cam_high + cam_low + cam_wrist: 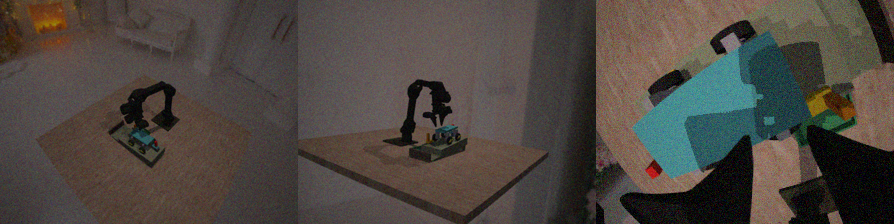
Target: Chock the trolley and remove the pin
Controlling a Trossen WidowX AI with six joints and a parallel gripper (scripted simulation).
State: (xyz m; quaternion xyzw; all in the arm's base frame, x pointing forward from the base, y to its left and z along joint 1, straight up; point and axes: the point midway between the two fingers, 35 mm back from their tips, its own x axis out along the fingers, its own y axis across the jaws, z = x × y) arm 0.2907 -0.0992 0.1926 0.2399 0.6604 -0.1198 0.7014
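The red-headed stop pin is 3 cm ahead of my gripper tip, 16 cm to the left of it and 4 cm below it. The rest, counted from my gripper tip: yellow chock (4 cm behind, 3 cm to the right, 9 cm below); then grey-green ramp (4 cm ahead, 5 cm to the left, 12 cm below); then trolley (4 cm ahead, 5 cm to the left, 6 cm below).
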